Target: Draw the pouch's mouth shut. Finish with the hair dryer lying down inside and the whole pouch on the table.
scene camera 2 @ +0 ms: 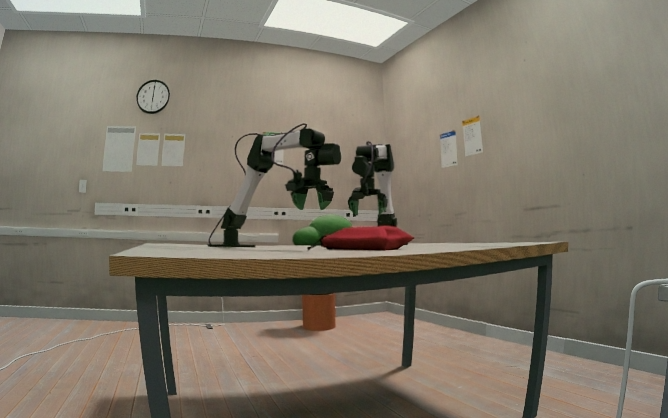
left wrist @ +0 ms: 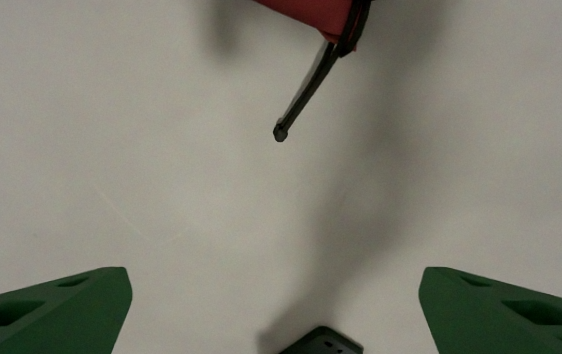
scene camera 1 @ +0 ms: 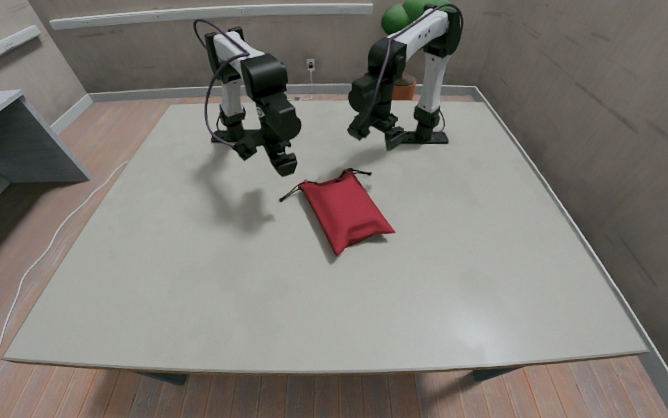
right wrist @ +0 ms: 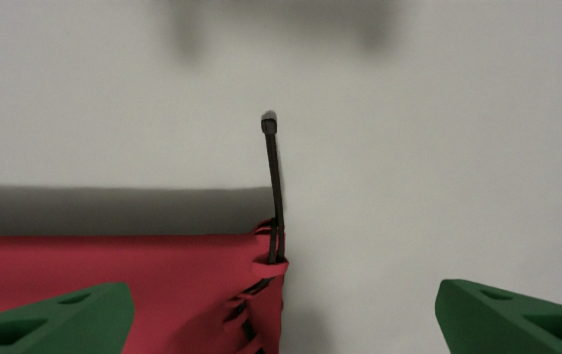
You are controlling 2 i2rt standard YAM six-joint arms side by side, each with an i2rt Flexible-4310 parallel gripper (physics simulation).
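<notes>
The red pouch (scene camera 1: 345, 210) (scene camera 2: 367, 237) (left wrist: 315, 10) (right wrist: 125, 280) lies flat and bulging on the table, mouth edge toward the arms. One black cord end (scene camera 1: 361, 172) (left wrist: 305, 100) sticks out at the mouth's right corner in scene camera 1, another cord end (scene camera 1: 289, 194) (right wrist: 274, 170) at its left corner. The mouth looks somewhat puckered; how far it is open is unclear. The hair dryer does not show. My left gripper (scene camera 1: 375, 137) (scene camera 2: 368, 212) (left wrist: 275, 279) is open above the table behind the right cord end. My right gripper (scene camera 1: 266, 161) (scene camera 2: 311, 204) (right wrist: 284, 294) is open above and behind the left cord end.
The table (scene camera 1: 200, 310) (scene camera 2: 250, 267) carries both arm bases at its back edge; the left arm's base (scene camera 1: 435, 138) (left wrist: 325, 342) is close behind the left gripper. A green plant (scene camera 1: 395, 20) (scene camera 2: 330, 223) in an orange pot (scene camera 1: 404, 89) (scene camera 2: 319, 312) stands beyond the table.
</notes>
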